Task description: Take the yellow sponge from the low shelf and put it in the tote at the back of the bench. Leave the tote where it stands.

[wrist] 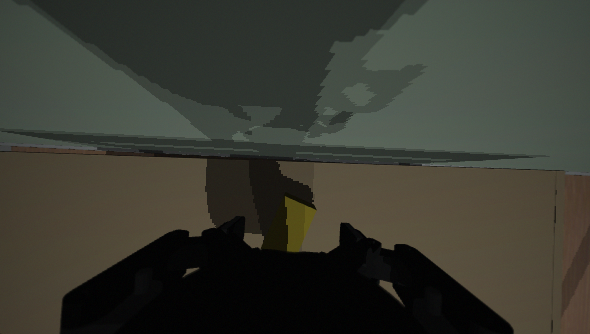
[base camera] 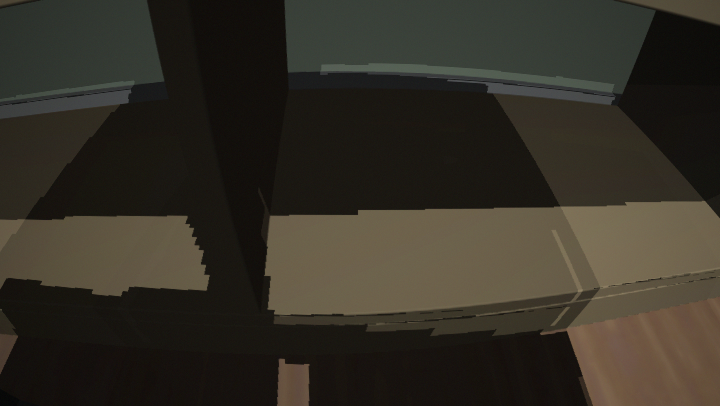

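Note:
The yellow sponge lies on the light brown shelf top in the wrist view, right of the middle of the shadow there. Its near end is hidden behind the dark gripper body. My gripper is open, and its fingertips show to the left and right of the sponge with a gap on each side. How high the fingertips are above the board is hard to tell. The sponge and the gripper do not show in the base camera view. The tote and the bench do not show in either view.
A green wall stands behind the shelf top's back edge. The base camera faces a low wooden unit with a bottom board and a dark upright divider. Reddish wooden floor shows in front of the unit and past the shelf top's right end.

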